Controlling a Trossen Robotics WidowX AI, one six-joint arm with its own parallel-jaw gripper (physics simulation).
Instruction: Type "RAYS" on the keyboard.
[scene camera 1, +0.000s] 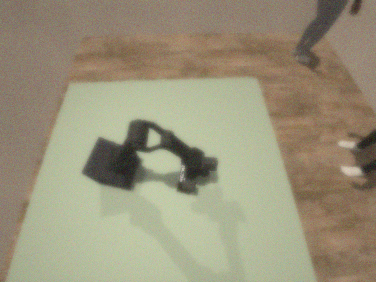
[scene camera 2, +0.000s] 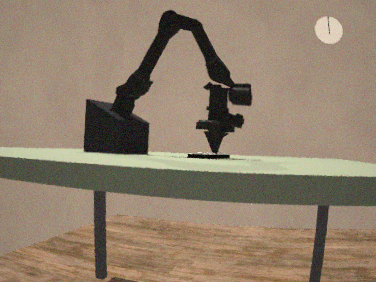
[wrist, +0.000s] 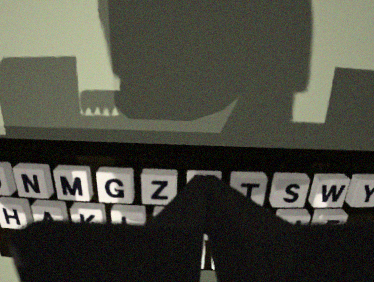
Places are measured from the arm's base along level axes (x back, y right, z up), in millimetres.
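Pixels of known places: gripper, fingertip midpoint: (scene camera 1: 189, 175) (scene camera 2: 214, 154) (wrist: 203, 185); arm's base at its link origin: (scene camera 1: 113, 163) (scene camera 2: 119, 112).
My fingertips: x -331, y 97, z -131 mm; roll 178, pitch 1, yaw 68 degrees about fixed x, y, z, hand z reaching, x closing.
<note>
For each thing: its top centre in the pictures, then the offset to it from my fingertips. Level surfaces: height alone.
- black keyboard at its top centre: (wrist: 180, 227) (scene camera 2: 210, 152) (scene camera 1: 186, 172) dx +14, dy -16, dz +5 mm
- N at its top centre: (wrist: 30, 183) dx -28, dy -69, dz +5 mm
- M at its top centre: (wrist: 71, 186) dx -21, dy -52, dz +5 mm
- G at its top centre: (wrist: 114, 188) dx -14, dy -34, dz +5 mm
- Z at its top centre: (wrist: 159, 190) dx -7, dy -17, dz +5 mm
- S at its top centre: (wrist: 291, 193) dx +14, dy +34, dz +5 mm
- W at its top centre: (wrist: 331, 193) dx +21, dy +52, dz +5 mm
- Y at its top centre: (wrist: 369, 193) dx +28, dy +69, dz +5 mm
- key at its top centre: (wrist: 48, 219) dx -9, dy -72, dz +5 mm
- green table top at its surface level: dz -11 mm
The black keyboard (scene camera 2: 194, 156) (wrist: 100, 156) lies on the green table, with rows of white letter keys. In the wrist view the top row shows N (wrist: 31, 183), M (wrist: 72, 185), G (wrist: 115, 188), Z (wrist: 159, 189), a key (wrist: 195, 178) whose letter is covered by the fingertips, T (wrist: 248, 185), S (wrist: 290, 192), W (wrist: 330, 193) and Y (wrist: 367, 193). The A key (wrist: 47, 215) is partly hidden in the row below. My gripper (scene camera 2: 216, 152) (wrist: 203, 185) is shut and empty, pointing down, its tips over the covered key between Z and T, at or very near key height.
The green table top (scene camera 1: 240, 115) (scene camera 2: 300, 167) carries the arm's dark base (scene camera 1: 112, 165) (scene camera 2: 115, 132) to the left of the keyboard. A person's leg (scene camera 1: 322, 25) shows at the back, and white shoes (scene camera 1: 352, 171) show at the right, on the wooden floor. Arm shadows fall beyond the keyboard.
</note>
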